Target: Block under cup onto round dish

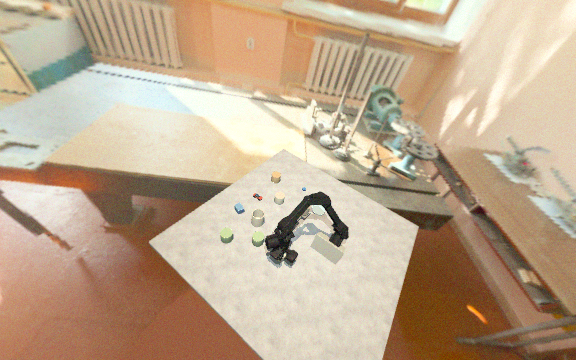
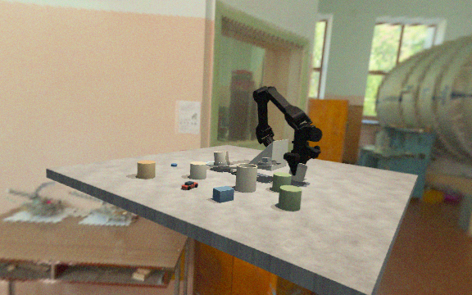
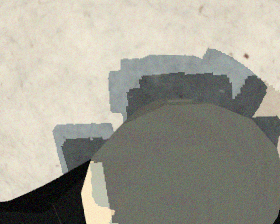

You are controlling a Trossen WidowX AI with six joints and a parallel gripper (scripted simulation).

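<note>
Now: gripper tip 40 mm short of the pale blue round dish, 480 mm to the left of it and 30 mm above it. Also, from my gripper tip: balance 100 mm ahead, 230 mm to the right; small red piece 420 mm ahead, 220 mm to the right, 20 mm below; blue block 420 mm ahead, 50 mm to the right, 20 mm below.
</note>
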